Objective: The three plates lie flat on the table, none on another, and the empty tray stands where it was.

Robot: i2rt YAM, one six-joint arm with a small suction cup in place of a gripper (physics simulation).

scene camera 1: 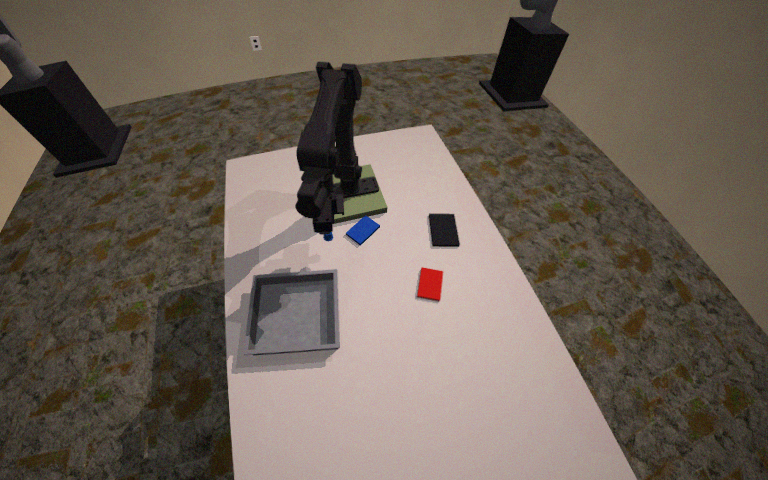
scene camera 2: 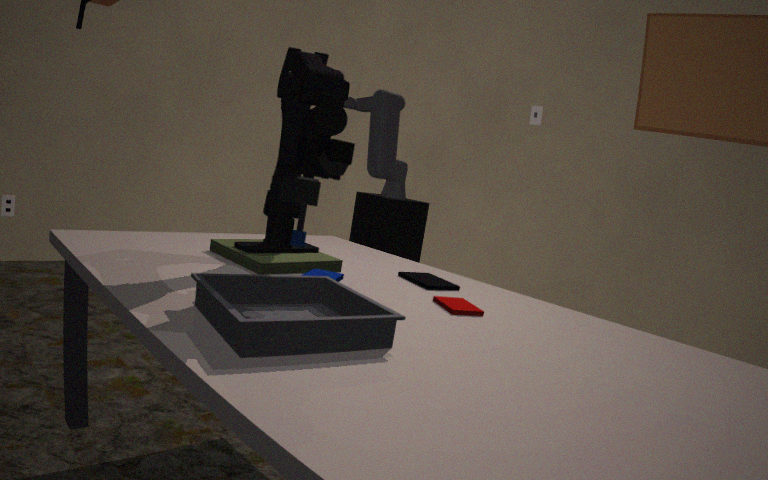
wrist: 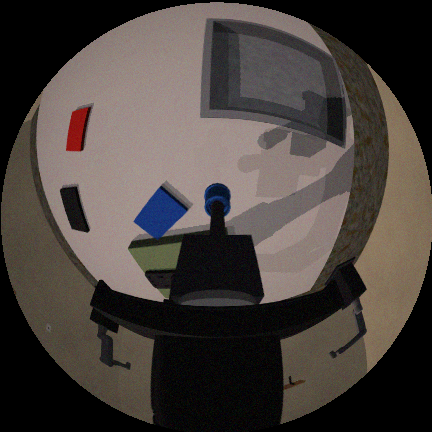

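Where they show: hand, tool point: [scene camera 1: 328,237] [scene camera 2: 297,245] [wrist: 216,194]; arm's base, link origin: [scene camera 1: 350,189] [scene camera 2: 277,249].
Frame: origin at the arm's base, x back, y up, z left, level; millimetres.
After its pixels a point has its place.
Note:
A blue plate [scene camera 1: 363,230] {x -175, y -17, z 8 mm} [scene camera 2: 323,275] {x -171, y -18, z 9 mm} [wrist: 161,213] {x -174, y -17, z -3 mm} lies flat beside the arm's base; the tray hides part of it in scene camera 2. A black plate [scene camera 1: 444,229] {x -236, y -18, z 276 mm} [scene camera 2: 428,280] {x -245, y -18, z 260 mm} [wrist: 74,209] {x -233, y -18, z 257 mm} and a red plate [scene camera 1: 430,284] {x -416, y -18, z 160 mm} [scene camera 2: 458,305] {x -422, y -18, z 150 mm} [wrist: 78,129] {x -404, y -18, z 147 mm} lie flat on the table, apart from each other. The grey tray [scene camera 1: 338,308] {x -437, y 21, z -120 mm} [scene camera 2: 317,327] {x -513, y 9, z -269 mm} [wrist: 205,75] {x -380, y 22, z -117 mm} stands upright on the table and is empty. My gripper, a blue suction cup [scene camera 1: 328,236] [scene camera 2: 297,238] [wrist: 217,199], is open and holds nothing. It hangs above the table, beside the blue plate.
The arm stands on a green base board [scene camera 1: 370,204] {x -85, y 0, z 54 mm} [scene camera 2: 294,262] {x -115, y -3, z -29 mm} [wrist: 155,256] {x -81, y 0, z 44 mm} at the back of the white table [scene camera 1: 407,396] {x -693, y -28, z 2 mm} [scene camera 2: 509,396] {x -726, y -28, z -127 mm}. Black pedestals [scene camera 1: 529,62] [scene camera 1: 62,113] with grey arms stand on the floor behind it. The arm's shadow falls across the table and the tray.

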